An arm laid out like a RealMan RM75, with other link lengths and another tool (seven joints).
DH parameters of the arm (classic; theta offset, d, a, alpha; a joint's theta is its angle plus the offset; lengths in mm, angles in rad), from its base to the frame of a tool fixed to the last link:
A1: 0 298.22 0 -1.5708
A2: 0 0 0 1.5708
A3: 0 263.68 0 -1.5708
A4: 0 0 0 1.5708
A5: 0 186.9 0 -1.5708
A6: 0 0 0 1.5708
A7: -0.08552 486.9 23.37 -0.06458
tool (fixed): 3.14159 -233.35 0 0
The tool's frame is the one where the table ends.
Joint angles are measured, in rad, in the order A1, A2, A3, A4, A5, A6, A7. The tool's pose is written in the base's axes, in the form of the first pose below.
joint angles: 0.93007 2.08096 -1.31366 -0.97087 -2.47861 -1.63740 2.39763
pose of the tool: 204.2 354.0 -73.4 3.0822 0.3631 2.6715
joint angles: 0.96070 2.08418 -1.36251 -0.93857 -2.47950 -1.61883 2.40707
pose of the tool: 202.6 353.5 -79.3 3.0866 0.4055 2.6982
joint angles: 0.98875 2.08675 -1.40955 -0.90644 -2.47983 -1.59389 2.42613
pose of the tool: 202.0 354.3 -84.4 3.0797 0.4407 2.7112
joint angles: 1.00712 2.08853 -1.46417 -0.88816 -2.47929 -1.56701 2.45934
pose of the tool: 202.9 355.3 -88.5 3.0599 0.4722 2.7131
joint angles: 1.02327 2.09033 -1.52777 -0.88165 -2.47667 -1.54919 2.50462
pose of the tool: 203.5 354.6 -91.5 3.0380 0.5082 2.7122
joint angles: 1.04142 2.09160 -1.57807 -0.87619 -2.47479 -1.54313 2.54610
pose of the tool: 203.3 353.4 -93.0 3.0198 0.5411 2.7083
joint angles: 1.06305 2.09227 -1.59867 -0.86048 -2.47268 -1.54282 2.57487
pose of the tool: 201.6 353.0 -93.4 3.0069 0.5596 2.6951
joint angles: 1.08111 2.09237 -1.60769 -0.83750 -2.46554 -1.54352 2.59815
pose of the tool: 201.0 351.2 -93.9 2.9991 0.5705 2.6715
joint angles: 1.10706 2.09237 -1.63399 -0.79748 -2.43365 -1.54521 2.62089
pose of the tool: 200.1 344.4 -96.9 3.0106 0.5918 2.6509
